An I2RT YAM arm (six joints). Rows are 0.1 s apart.
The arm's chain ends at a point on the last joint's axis. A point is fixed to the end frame.
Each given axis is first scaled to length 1.
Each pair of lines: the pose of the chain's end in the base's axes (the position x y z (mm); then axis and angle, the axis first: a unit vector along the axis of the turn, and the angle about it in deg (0 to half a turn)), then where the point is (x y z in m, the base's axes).
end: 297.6, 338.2, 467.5, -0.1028, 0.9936, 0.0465, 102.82
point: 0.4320 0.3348 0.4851
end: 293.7, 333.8, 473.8, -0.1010, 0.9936, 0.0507, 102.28
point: 0.4279 0.3304 0.4926
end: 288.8, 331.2, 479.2, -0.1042, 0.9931, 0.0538, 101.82
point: 0.4229 0.3287 0.4991
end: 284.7, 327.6, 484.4, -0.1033, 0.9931, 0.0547, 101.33
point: 0.4186 0.3249 0.5054
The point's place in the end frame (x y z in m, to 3 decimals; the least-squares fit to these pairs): -0.045 -0.027 0.125
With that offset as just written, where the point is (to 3 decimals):
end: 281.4, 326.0, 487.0, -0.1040, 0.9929, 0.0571, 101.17
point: 0.415 0.324 0.508
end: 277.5, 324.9, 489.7, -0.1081, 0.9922, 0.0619, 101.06
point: 0.411 0.324 0.511
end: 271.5, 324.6, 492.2, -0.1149, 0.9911, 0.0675, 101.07
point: 0.405 0.325 0.514
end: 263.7, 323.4, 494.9, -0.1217, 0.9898, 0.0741, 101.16
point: 0.397 0.326 0.517
